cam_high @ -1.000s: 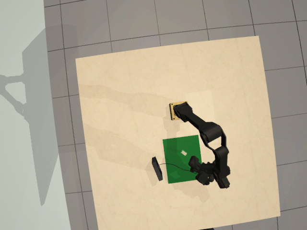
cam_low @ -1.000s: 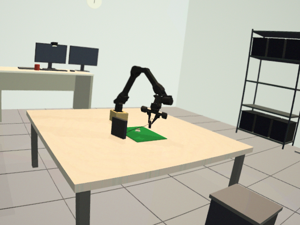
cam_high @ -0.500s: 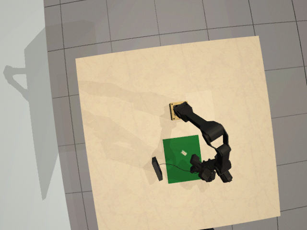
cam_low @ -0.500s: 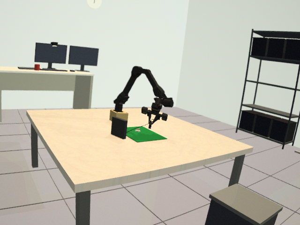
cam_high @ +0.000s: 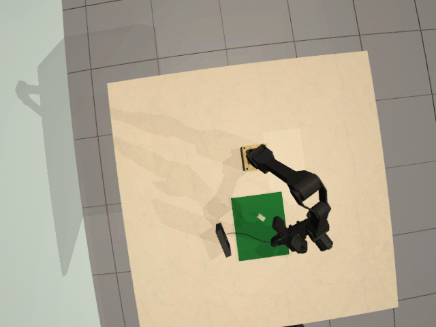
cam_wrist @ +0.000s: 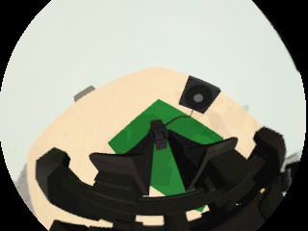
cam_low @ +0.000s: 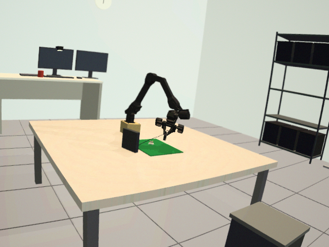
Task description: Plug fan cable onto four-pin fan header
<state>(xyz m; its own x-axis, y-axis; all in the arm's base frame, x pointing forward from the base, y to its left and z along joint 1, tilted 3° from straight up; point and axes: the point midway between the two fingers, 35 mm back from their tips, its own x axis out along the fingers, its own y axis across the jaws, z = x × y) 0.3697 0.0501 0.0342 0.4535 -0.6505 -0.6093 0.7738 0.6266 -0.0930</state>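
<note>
My gripper tip is 50 mm past the green board, 40 mm to the left of it and 100 mm above it. From my gripper tip the other things lie so: dark plug 10 mm below; then black fan 40 mm behind, 210 mm to the right, 30 mm below; then four-pin header 90 mm behind, 30 mm to the right, 90 mm below.
</note>
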